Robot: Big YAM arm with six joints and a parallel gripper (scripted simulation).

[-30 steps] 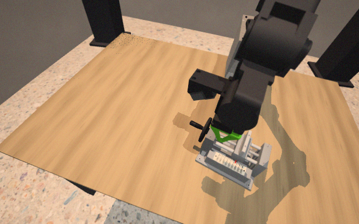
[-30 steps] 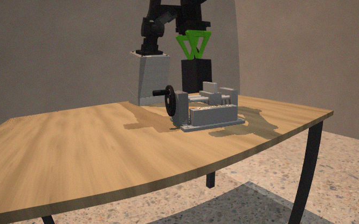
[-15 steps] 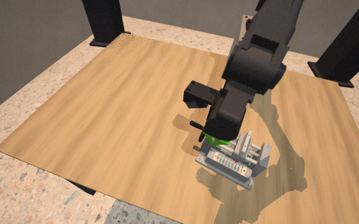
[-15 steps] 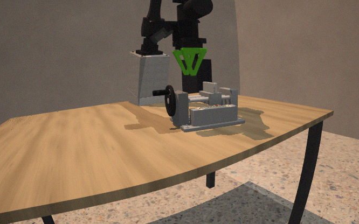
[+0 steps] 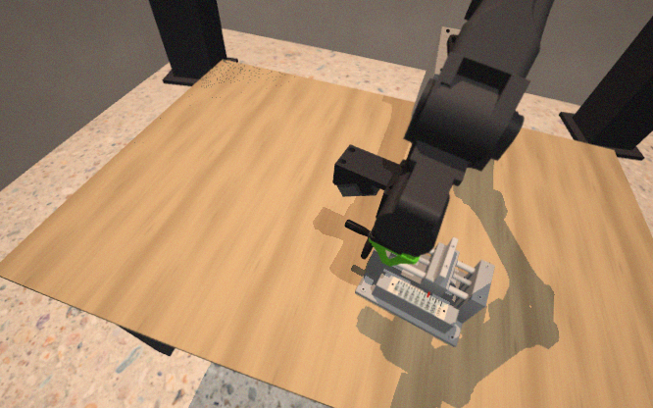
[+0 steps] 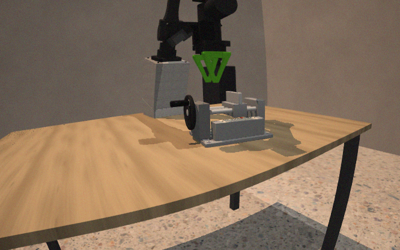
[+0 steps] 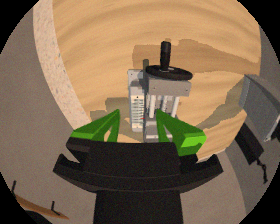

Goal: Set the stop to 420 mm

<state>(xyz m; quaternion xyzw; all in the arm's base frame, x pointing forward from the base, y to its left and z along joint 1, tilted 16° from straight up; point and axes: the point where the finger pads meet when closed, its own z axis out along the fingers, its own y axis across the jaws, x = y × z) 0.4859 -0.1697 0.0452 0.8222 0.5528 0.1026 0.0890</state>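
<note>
Now: hand 70 mm past the black handwheel, 70 mm above it and 40 mm to the left of it. Round my hand: sliding stop block (100 mm to the left, 70 mm below, 10 mm behind).
</note>
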